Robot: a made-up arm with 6 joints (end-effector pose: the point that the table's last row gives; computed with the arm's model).
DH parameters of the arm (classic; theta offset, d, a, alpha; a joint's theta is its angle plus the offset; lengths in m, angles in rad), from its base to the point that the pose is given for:
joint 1: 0 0.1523 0 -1.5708
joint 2: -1.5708 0 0.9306 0
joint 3: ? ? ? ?
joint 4: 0 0.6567 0 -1.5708
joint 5: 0 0 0 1.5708
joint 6: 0 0.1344 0 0
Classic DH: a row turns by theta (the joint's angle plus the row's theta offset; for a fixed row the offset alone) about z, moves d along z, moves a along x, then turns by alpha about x.
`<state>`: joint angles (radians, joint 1 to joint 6).
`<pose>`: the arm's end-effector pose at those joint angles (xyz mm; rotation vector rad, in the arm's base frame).
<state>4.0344 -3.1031 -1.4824 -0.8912 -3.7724 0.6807</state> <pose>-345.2 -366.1 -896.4 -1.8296 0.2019 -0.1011</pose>
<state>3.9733 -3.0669 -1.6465 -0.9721 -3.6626 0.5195</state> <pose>-341.4 -325.8 -812.9 -1.8431 0.2615 -0.2156</pose>
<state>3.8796 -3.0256 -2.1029 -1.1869 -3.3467 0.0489</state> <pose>-280.7 -251.3 -569.2 -2.0606 0.3927 -0.5274</pose>
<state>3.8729 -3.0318 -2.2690 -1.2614 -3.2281 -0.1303</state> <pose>-241.7 -232.1 -485.5 -2.2192 0.3993 -0.6231</pose>
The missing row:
joint 3: 1.5708 0.0224 0 1.5708
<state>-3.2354 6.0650 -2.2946 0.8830 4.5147 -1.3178</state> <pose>509.7 31.8 501.9 -1.6384 -0.7134 0.2600</pose>
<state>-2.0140 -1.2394 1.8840 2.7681 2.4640 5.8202</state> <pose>310.0 529.2 943.4 -0.9944 1.5848 0.4549</pose>
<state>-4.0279 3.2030 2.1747 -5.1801 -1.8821 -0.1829</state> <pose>435.9 -389.0 -442.0 -2.2893 0.1524 -0.9580</pose>
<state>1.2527 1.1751 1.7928 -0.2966 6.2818 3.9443</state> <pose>290.1 952.7 -268.2 -2.7952 -1.0948 -0.1675</pose>
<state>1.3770 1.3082 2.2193 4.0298 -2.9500 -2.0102</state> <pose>90.7 681.5 -86.2 -0.2977 0.1621 1.6352</pose>
